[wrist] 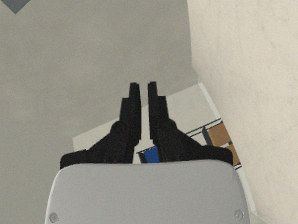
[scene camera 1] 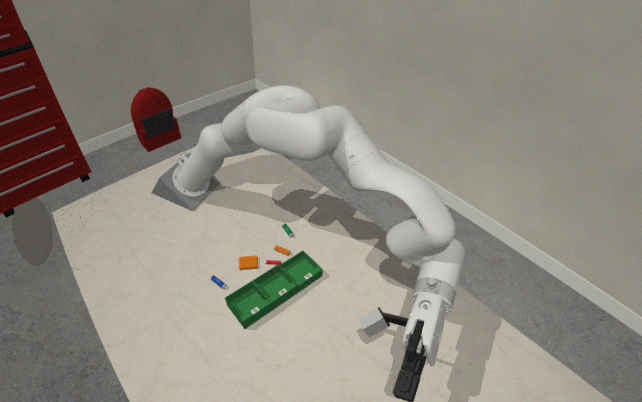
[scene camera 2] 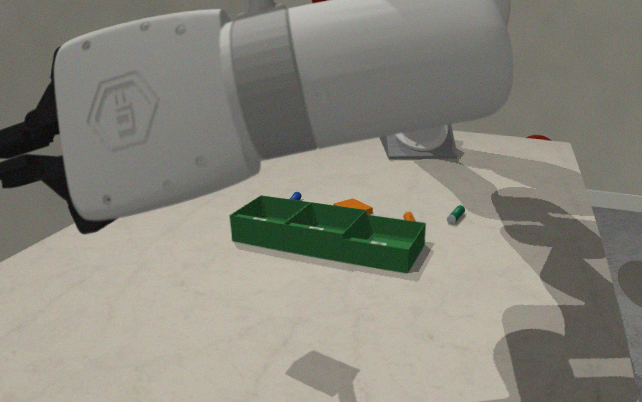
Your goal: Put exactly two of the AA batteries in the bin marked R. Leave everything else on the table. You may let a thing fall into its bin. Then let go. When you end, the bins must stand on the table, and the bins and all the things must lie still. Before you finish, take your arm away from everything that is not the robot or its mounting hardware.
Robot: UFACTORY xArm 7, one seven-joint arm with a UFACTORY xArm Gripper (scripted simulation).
A green three-part bin tray shows in scene camera 1 and in scene camera 2; in the wrist view it is out of frame. One and the same spot on the green three-part bin tray: (scene camera 2: 343, 234) is (scene camera 1: 297, 284).
